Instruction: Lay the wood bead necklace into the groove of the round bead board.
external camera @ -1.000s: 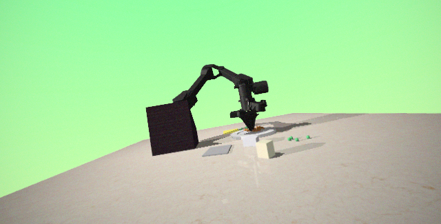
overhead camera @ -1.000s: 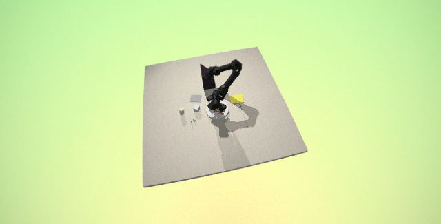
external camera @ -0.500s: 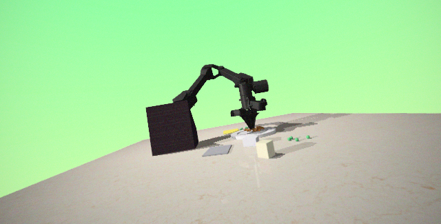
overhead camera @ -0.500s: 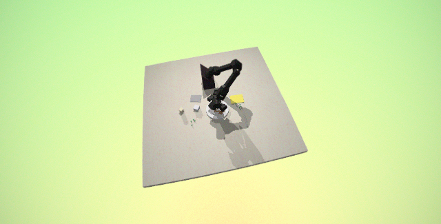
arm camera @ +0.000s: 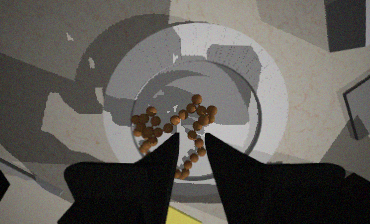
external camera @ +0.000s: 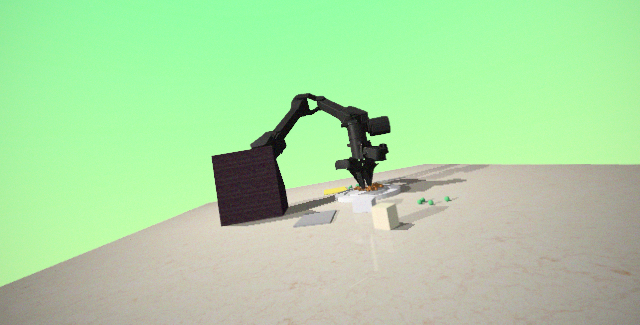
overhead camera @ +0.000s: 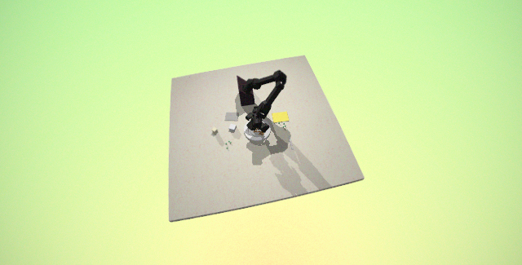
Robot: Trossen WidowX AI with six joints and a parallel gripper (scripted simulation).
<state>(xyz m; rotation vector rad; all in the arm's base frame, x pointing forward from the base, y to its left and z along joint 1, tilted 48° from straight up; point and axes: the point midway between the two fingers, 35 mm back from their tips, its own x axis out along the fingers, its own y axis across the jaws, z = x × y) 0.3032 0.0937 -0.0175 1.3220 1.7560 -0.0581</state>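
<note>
Right now the round white bead board is 1 cm below my gripper tip. Also, from my gripper tip: thin white strip 15 cm ahead, 22 cm to the left, 2 cm below; yellow card 9 cm behind, 19 cm to the left, 2 cm below; grey flat plate 16 cm behind, 19 cm to the right, 2 cm below.
</note>
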